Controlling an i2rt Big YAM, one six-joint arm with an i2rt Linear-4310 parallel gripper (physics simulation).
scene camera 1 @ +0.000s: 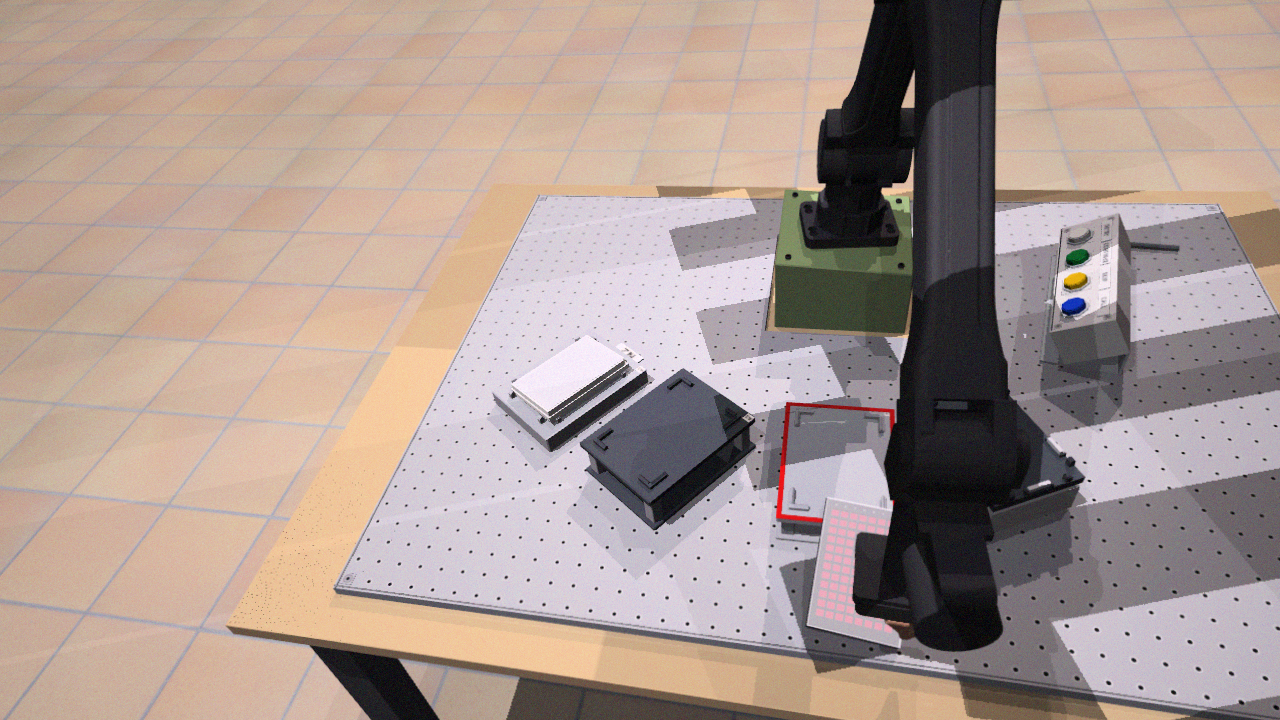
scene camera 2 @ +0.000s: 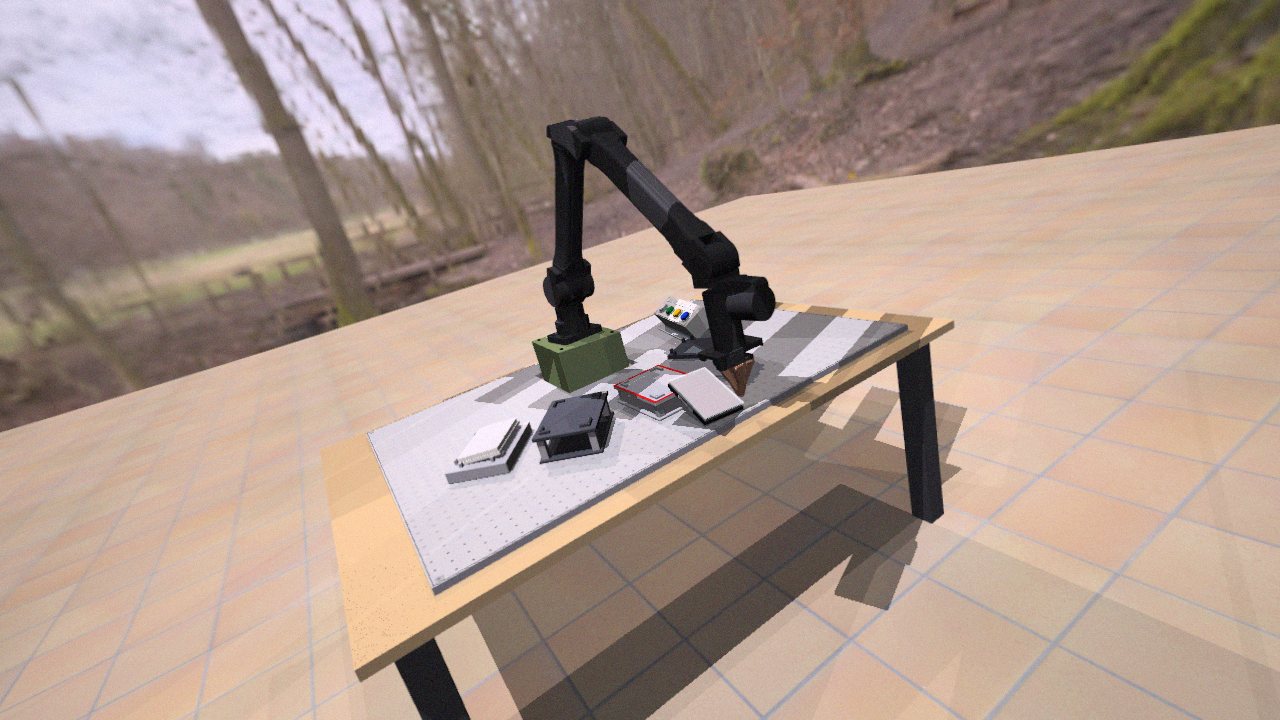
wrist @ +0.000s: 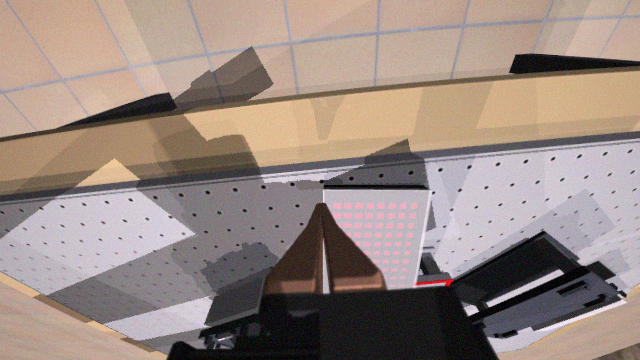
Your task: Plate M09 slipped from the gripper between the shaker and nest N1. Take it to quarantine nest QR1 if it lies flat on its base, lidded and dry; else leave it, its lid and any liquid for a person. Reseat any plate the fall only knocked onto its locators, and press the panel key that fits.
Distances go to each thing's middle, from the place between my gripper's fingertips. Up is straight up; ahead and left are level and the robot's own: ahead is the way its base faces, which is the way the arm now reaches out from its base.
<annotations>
Right now the dark station [scene camera 1: 1051,484] is 20 cm behind my hand, 13 cm to the left of it and 1 cm above it.
</annotations>
